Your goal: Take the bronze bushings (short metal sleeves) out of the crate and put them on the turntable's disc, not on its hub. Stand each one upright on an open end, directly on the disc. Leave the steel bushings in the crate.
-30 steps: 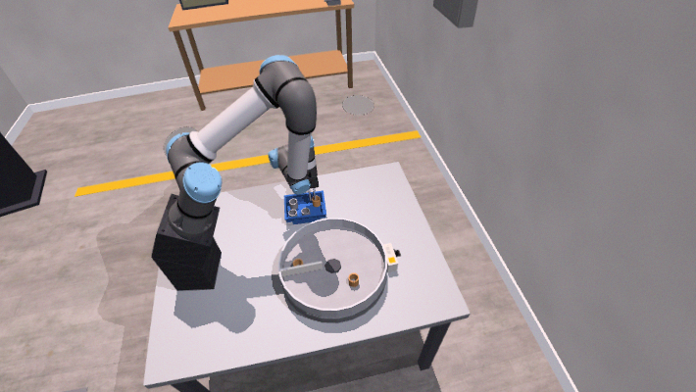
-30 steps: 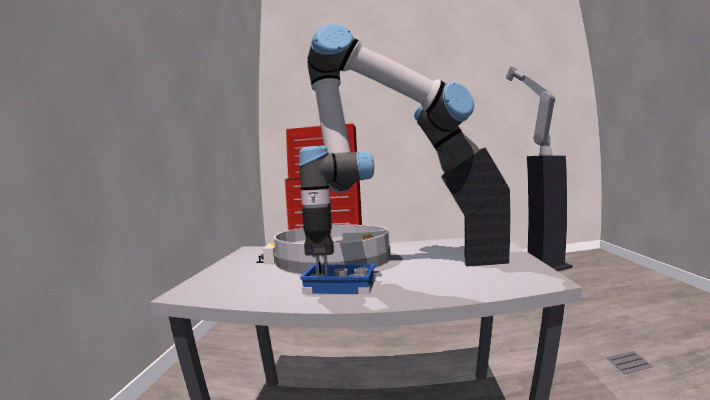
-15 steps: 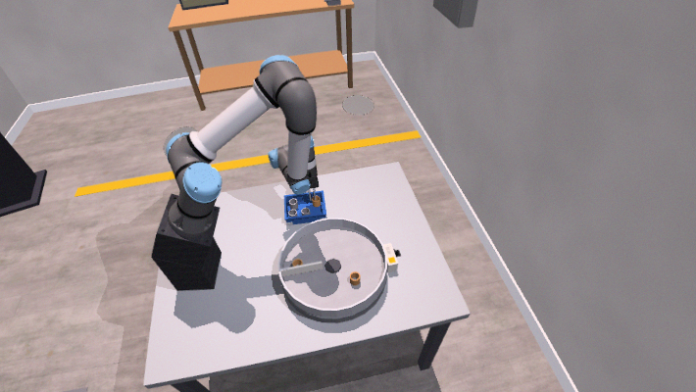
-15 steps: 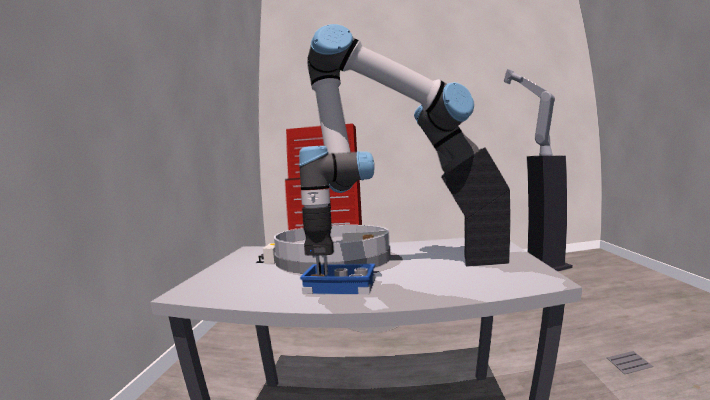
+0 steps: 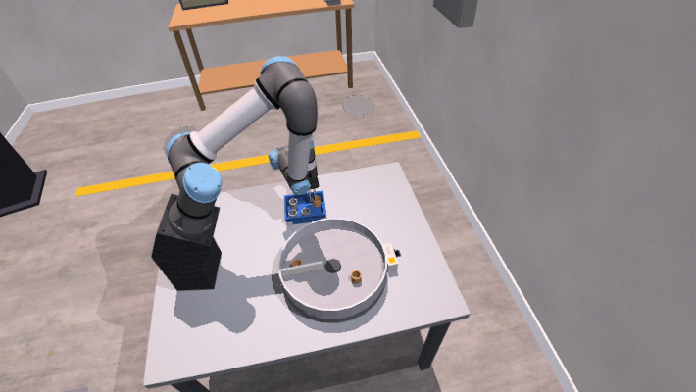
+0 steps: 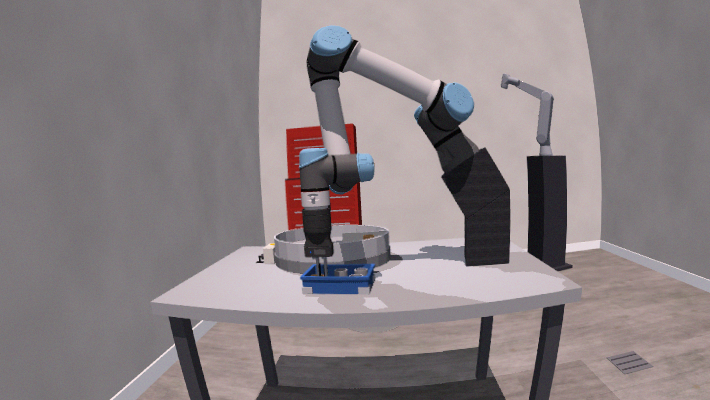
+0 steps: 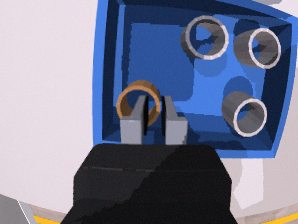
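Now: hand 50 mm past the blue crate, 40 mm above it and 20 mm to the left of it. Round my hand: turntable disc 380 mm to the right, 50 mm behind, 10 mm below.
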